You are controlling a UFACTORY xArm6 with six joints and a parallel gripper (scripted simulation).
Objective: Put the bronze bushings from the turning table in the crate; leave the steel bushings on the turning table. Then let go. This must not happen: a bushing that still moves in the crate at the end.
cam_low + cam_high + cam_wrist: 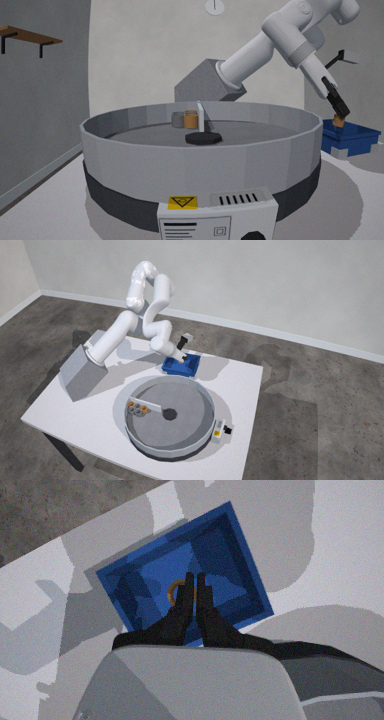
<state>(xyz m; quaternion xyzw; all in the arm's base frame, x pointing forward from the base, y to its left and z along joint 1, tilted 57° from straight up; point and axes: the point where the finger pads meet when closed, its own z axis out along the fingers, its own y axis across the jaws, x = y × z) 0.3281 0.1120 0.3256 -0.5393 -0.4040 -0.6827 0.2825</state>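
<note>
Now: hand 7 cm above the blue crate and 1 cm past it. From my hand the other things lie so: turning table 32 cm to the right, 14 cm ahead, 4 cm below.
</note>
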